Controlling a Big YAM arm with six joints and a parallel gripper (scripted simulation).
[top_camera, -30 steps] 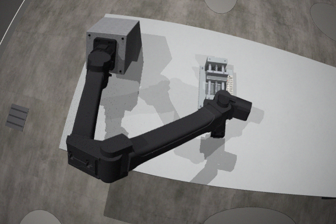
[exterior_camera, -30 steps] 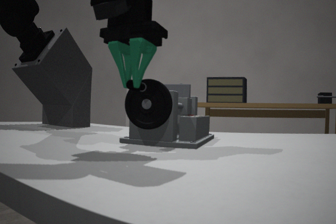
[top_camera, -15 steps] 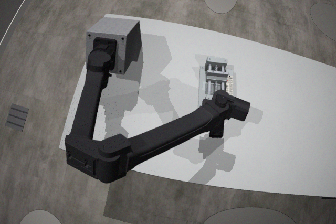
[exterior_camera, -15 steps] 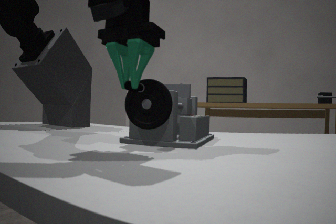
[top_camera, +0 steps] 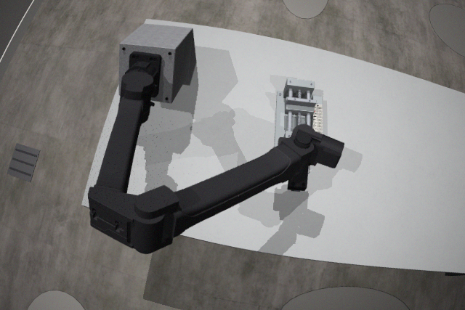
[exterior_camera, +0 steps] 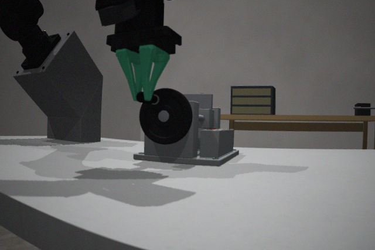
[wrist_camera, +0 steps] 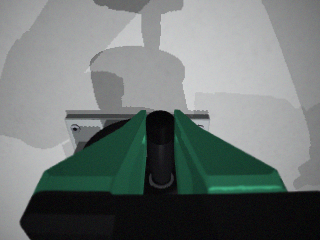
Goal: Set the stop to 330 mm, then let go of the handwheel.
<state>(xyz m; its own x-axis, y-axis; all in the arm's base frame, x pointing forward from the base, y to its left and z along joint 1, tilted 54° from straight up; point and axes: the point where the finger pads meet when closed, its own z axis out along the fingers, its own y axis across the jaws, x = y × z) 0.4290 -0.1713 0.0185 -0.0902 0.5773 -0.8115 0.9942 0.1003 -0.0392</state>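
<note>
Now: hand 30 mm to the right of the black handwheel and 10 mm above it. From my hand the other things lie so: grey stop 10 mm ahead, 180 mm to the left, 10 mm below; black crank handle 20 mm to the left.
</note>
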